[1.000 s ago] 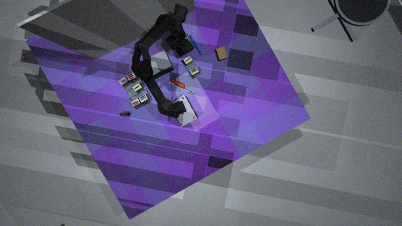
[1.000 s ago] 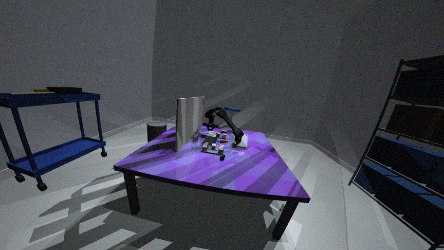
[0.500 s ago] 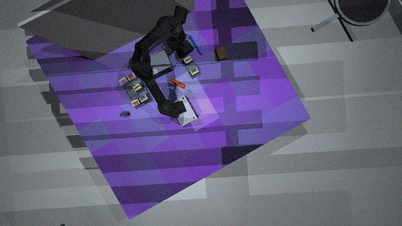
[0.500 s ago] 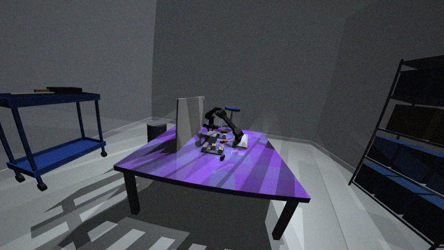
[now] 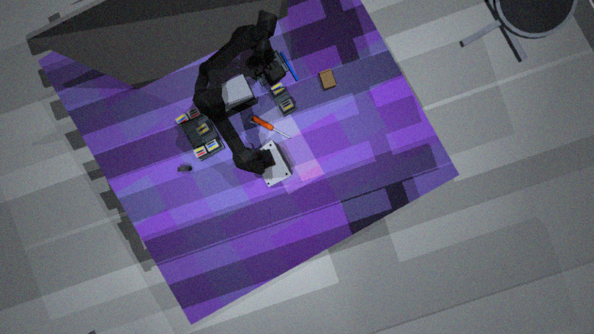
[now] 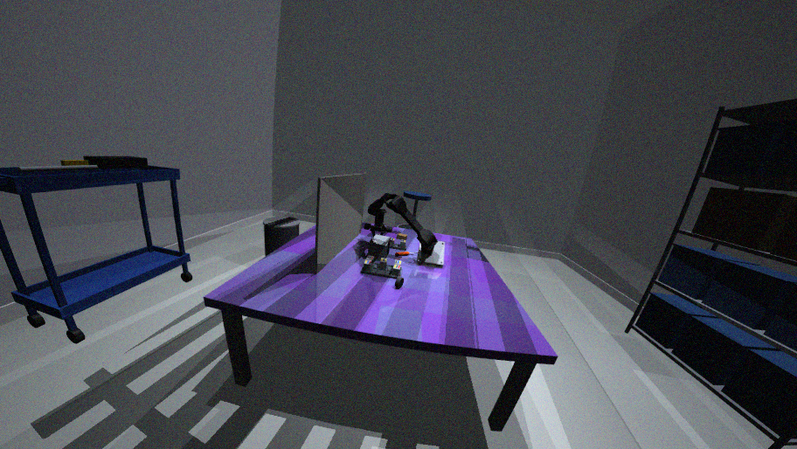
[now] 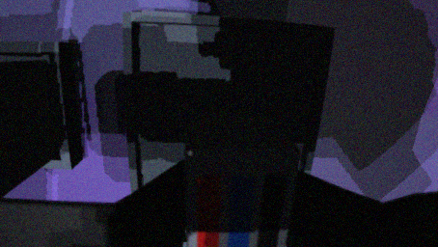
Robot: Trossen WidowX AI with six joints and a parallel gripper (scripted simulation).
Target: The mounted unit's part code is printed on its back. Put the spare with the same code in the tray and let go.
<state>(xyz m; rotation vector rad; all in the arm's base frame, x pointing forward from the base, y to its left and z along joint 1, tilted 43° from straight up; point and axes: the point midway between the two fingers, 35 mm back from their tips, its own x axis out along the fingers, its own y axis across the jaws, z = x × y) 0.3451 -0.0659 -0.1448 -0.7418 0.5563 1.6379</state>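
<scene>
Now: the grey tray 20 mm below my gripper tip. From my gripper tip the other things lie so: blue pen 30 mm behind, 80 mm to the right, 20 mm below; then brown block 140 mm behind, 200 mm to the right, 10 mm below; then grey mounted unit 70 mm behind, 200 mm to the left, 30 mm above.
</scene>
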